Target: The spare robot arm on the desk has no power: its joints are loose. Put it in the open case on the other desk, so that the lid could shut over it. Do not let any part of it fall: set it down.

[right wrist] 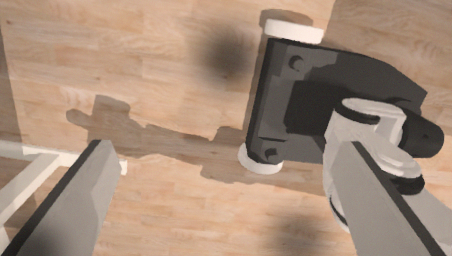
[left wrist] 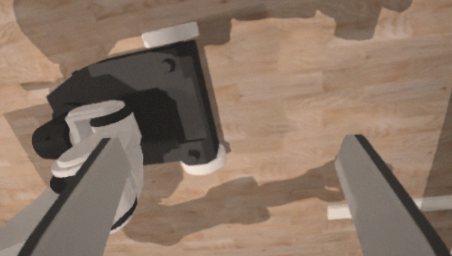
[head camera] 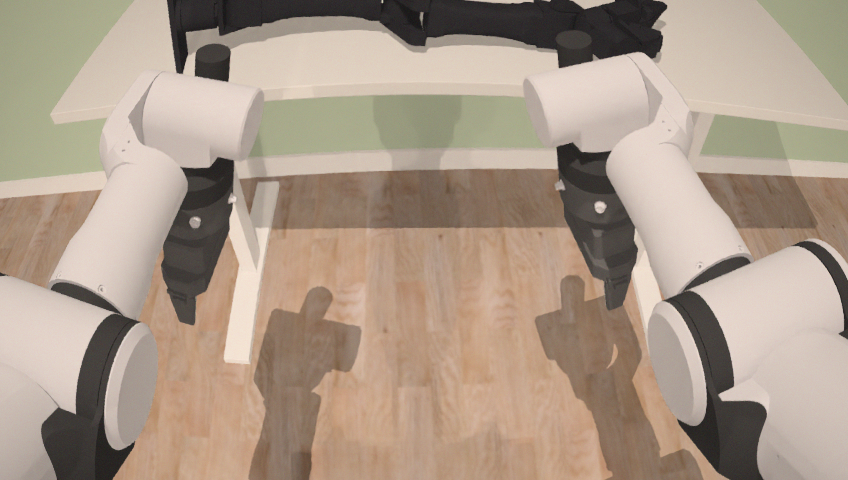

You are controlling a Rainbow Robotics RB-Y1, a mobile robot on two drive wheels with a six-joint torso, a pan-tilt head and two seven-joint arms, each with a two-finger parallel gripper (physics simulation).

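Frame: origin at the robot's base, x ahead, y left, z up, level; metres.
Seen in the pictures: left gripper, fingertip midpoint: (left wrist: 230,151) (head camera: 200,284); right gripper, fingertip midpoint: (right wrist: 225,155) (head camera: 598,270).
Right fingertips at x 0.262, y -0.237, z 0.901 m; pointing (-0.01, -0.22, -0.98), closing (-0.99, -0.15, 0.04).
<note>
Offsets run from my right fingertips to a thing's middle. "spot": to the spot under its first point. Level surfaces: height alone.
The spare arm (head camera: 476,20), black, lies stretched across the desk {0.051 m up} (head camera: 386,74) at the top of the head view. Its flat base plate {spot: 0.124 m up, 0.391 m ahead, 0.583 m left} (head camera: 176,38) is at the left end and its claw-like hand {0.105 m up, 0.444 m ahead, 0.211 m right} (head camera: 624,29) at the right end; its upper edge is partly cut off. My left gripper (head camera: 187,312) (left wrist: 230,151) is open and empty, pointing down in front of the desk, lower than its top. My right gripper (head camera: 615,297) (right wrist: 225,155) is open and empty, likewise low in front of the desk, toward the right. The open case does not show in these views.
A white desk leg {spot: 0.708 m down, 0.668 m ahead, 0.680 m left} (head camera: 242,237) stands behind my left gripper; another is partly hidden behind my right arm. My wheeled base (left wrist: 200,100) (right wrist: 265,100) shows on the wooden floor {0.899 m down} (head camera: 416,356). A green wall (head camera: 321,121) is behind the desk.
</note>
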